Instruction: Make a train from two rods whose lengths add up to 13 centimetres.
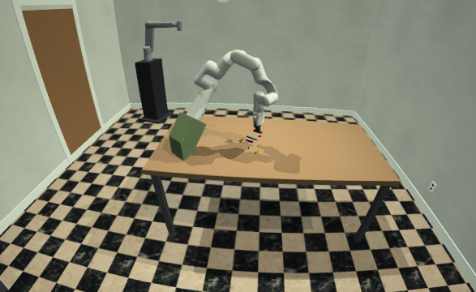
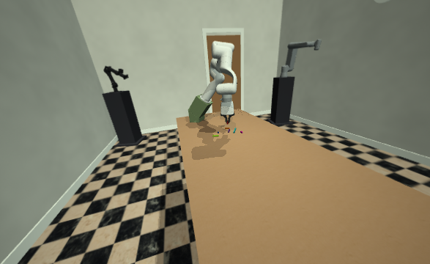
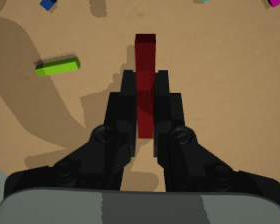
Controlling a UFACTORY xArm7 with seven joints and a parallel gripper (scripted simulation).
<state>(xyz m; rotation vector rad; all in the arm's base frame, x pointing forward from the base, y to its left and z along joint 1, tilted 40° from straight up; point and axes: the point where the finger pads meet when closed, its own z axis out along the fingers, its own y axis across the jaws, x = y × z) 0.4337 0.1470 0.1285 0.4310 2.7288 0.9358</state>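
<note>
Now: hand 6 cm past the purple rod, 1 cm to the right of it and 12 cm above it. Round my hand: red rod: 2 cm below; small blue rod: 4 cm behind, 8 cm to the right, 12 cm below; turquoise rod: 6 cm behind, 6 cm to the left, 12 cm below.
</note>
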